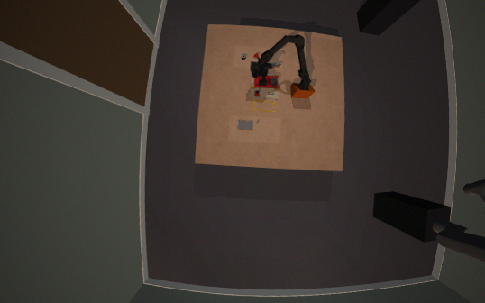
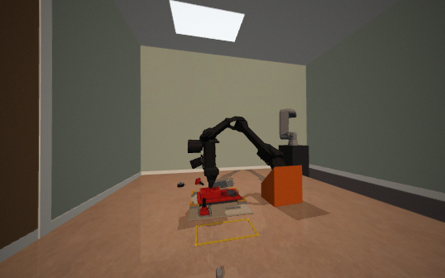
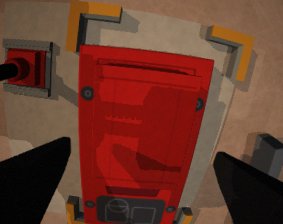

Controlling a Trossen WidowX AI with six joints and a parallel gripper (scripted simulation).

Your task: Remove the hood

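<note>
Right now my gripper tip is 30 mm above the hood. Round my gripper tip: black wheel (240 mm to the right, 150 mm ahead, 60 mm below).
</note>
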